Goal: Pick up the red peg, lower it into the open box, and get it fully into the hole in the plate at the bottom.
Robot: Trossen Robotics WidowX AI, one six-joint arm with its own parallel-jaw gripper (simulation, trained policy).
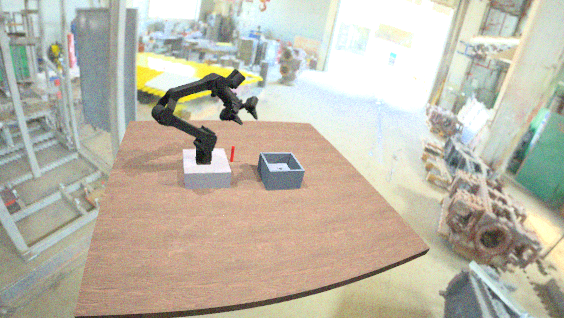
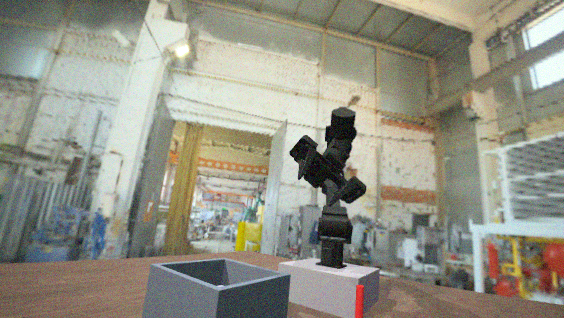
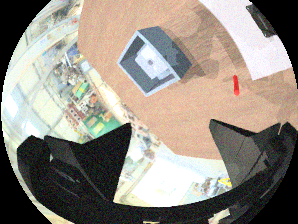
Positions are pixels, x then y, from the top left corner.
Labels:
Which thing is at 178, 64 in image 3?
A grey box.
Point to a grey box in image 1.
290, 179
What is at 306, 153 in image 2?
The gripper.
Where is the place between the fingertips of the gripper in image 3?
172, 125

